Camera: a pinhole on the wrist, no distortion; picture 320 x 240 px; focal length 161.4 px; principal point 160.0 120.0 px. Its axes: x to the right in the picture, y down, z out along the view. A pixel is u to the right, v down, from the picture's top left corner.
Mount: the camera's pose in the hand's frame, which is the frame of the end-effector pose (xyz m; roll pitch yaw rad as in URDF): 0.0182 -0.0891 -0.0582 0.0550 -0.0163 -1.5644
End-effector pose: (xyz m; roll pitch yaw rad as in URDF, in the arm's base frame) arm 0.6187 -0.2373 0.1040 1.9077 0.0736 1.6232
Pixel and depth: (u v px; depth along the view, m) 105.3 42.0 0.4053
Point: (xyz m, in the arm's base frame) 0.9612 -0.4240 0.0590
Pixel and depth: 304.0 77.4 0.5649
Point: 0.9133 -0.4332 -0.6018
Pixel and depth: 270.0 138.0 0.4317
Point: 0.8525 -0.2161 -0.3786
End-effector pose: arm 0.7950 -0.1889 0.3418 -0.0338 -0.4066 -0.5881
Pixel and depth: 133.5 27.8 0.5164
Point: 0.4263 0.0769 0.6247
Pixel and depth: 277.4 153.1 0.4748
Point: 0.4915 -0.4811 0.7830
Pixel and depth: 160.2 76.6 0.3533
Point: 0.5840 -0.1381 0.5720
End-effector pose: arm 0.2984 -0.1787 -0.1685 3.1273 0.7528 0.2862
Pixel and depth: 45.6 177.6 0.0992
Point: 0.2997 -0.1613 -0.2316
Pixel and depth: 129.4 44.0 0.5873
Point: -0.2298 -0.3726 -0.3422
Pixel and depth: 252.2 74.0 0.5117
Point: -0.2113 0.0547 -0.3952
